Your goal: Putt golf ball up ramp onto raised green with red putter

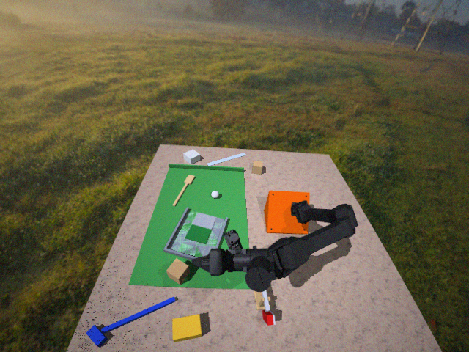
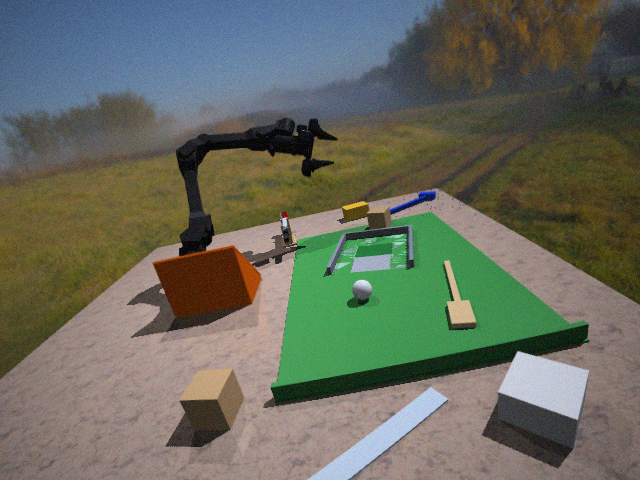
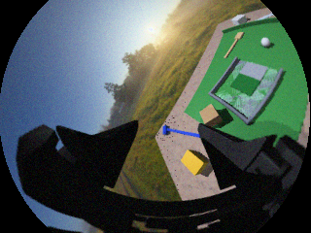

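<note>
My gripper tip is 23 cm past the red putter, 3 cm to the left of it and 22 cm above it. Round my gripper tip: yellow block 4 cm ahead, 12 cm to the left, 25 cm below; then grey frame 4 cm ahead, 24 cm to the right, 27 cm below; then tan stand 23 cm behind, 1 cm to the right, 24 cm below.
</note>
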